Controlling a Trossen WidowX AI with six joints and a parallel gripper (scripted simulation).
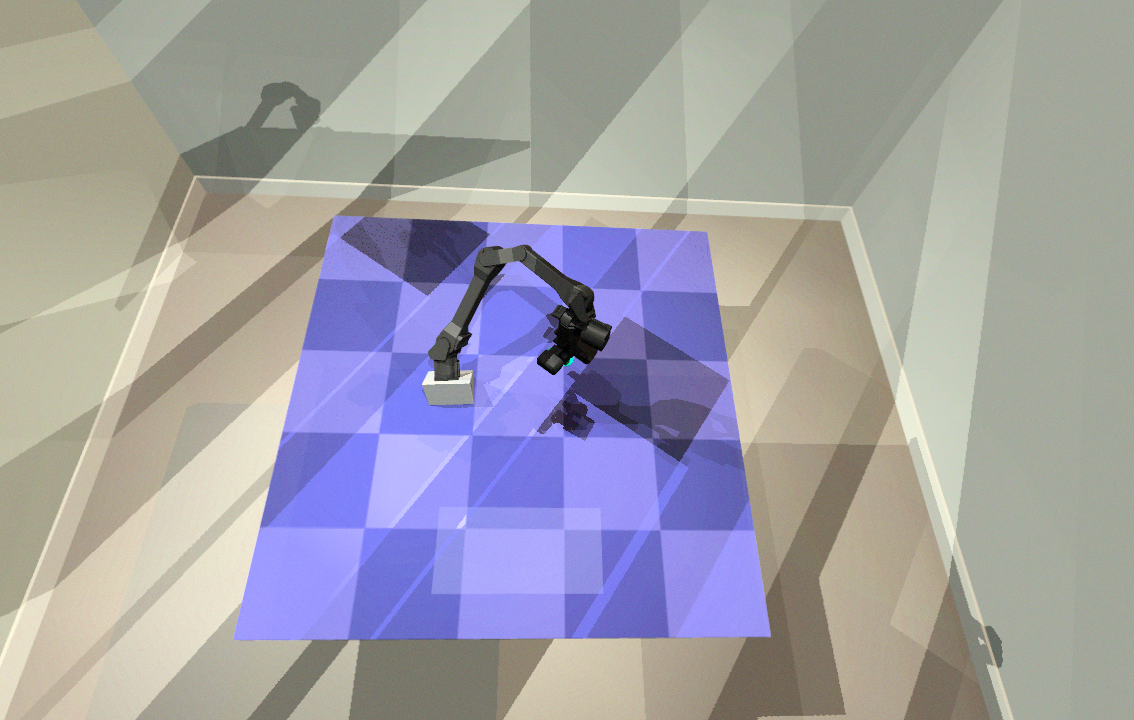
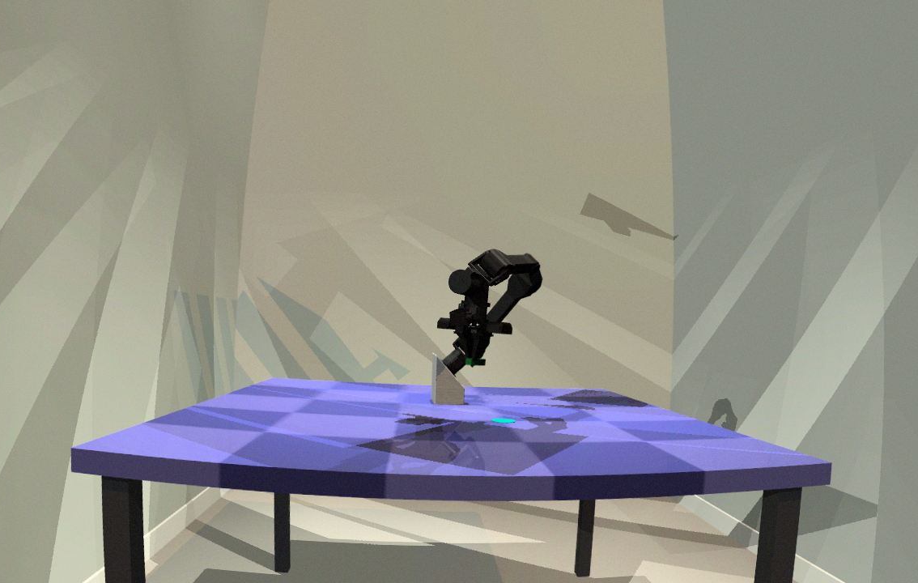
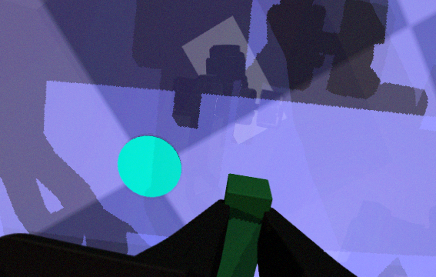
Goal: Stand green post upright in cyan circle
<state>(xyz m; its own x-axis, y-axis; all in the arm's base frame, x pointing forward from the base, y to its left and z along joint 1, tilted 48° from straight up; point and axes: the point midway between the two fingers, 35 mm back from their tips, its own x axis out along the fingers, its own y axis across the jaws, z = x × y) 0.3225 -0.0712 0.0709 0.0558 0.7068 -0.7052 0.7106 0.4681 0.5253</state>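
Now: gripper tip 140 mm above the cyan circle, 80 mm to the right of it and 20 mm short of it. Also, from my gripper tip: green post (10 mm to the left, 10 mm behind).
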